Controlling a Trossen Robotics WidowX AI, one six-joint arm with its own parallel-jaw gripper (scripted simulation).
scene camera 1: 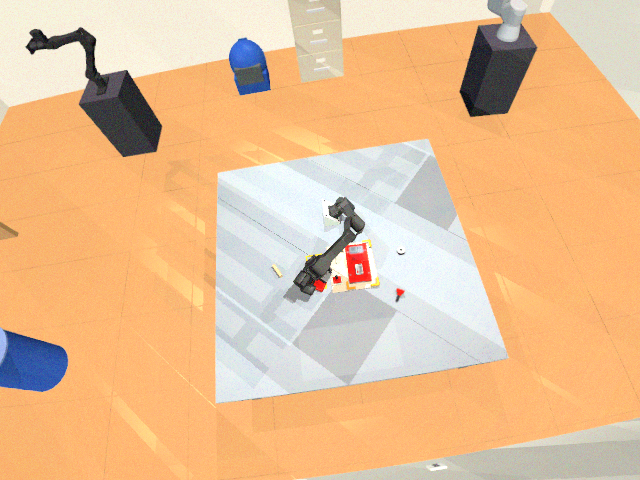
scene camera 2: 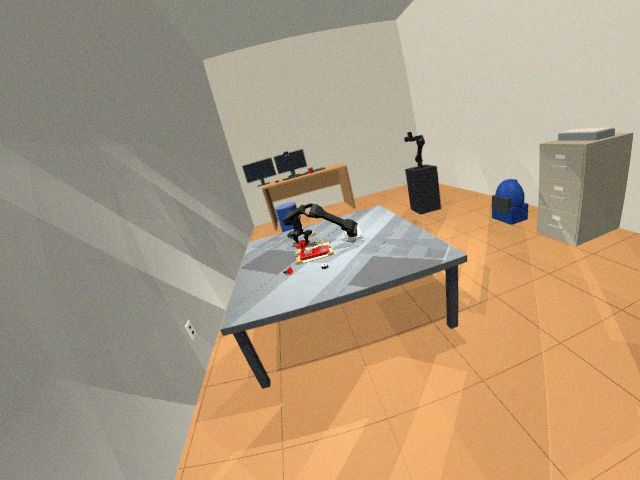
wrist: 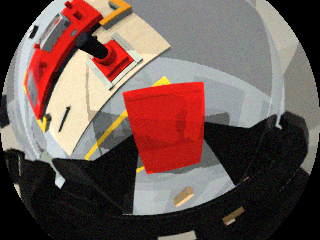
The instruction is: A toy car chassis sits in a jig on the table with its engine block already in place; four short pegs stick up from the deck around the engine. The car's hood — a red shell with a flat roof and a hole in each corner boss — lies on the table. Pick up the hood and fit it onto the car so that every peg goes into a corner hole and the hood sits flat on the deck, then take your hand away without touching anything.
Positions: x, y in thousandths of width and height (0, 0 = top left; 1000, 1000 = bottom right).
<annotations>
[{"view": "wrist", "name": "gripper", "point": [530, 548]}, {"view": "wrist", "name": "red hood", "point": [523, 506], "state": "held by the gripper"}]
</annotations>
